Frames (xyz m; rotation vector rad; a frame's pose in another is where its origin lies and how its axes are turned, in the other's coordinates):
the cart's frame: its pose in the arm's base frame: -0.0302 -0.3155 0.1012 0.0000 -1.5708 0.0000
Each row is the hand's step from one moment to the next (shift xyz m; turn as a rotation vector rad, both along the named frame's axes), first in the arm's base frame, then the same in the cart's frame.
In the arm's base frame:
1: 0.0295 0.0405 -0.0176 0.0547 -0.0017 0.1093
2: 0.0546 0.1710 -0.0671 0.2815 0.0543 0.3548
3: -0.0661 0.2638 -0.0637 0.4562 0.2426 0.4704
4: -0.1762 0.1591 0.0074 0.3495 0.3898 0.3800
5: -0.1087 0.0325 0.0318 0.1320 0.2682 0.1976
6: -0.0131 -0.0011 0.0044 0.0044 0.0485 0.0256
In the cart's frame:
1: -0.0176 0.0405 -0.0295 0.1093 -0.0017 -0.0547
2: -0.0671 0.1710 -0.0546 0.3548 0.0543 -0.2815
3: -0.0637 0.2638 0.0661 0.4704 0.2426 -0.4562
4: 0.0074 0.1591 0.1762 0.3800 0.3898 -0.3495
5: 0.0318 0.0325 0.1087 0.1976 0.2682 -0.1320
6: 0.0044 -0.0011 0.0131 0.0256 0.0485 -0.0044

